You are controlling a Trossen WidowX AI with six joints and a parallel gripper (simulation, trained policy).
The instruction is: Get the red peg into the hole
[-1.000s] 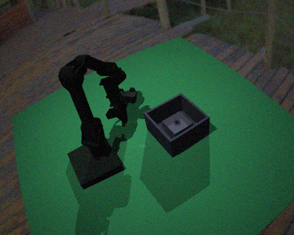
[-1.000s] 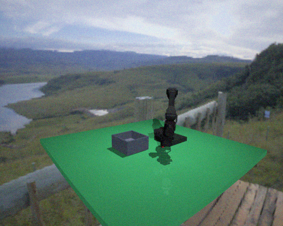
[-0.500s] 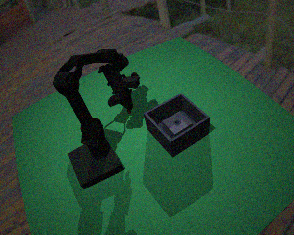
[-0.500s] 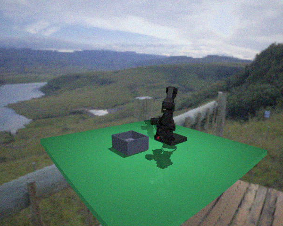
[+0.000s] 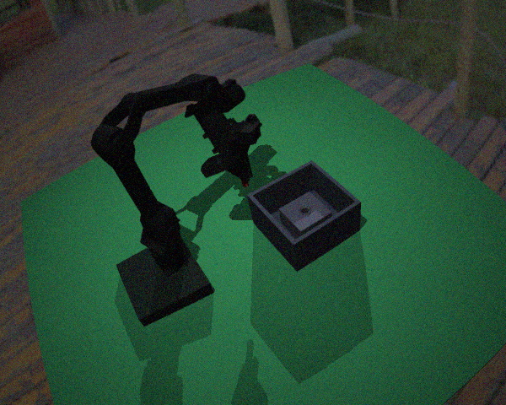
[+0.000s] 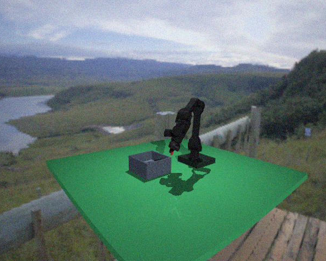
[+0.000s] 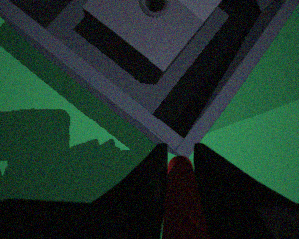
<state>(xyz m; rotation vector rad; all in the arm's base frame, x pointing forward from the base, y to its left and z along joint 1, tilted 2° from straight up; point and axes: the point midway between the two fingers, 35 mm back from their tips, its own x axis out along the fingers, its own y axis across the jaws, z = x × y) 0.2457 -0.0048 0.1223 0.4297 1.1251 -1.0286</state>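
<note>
The light grey plate is 11 cm to the right of my gripper tip, 9 cm below it and 6 cm ahead of it. The rest, counted from my gripper tip: red peg 2 cm to the left, 2 cm above, 1 cm behind; then grey box 11 cm to the right, 11 cm below, 6 cm ahead.
</note>
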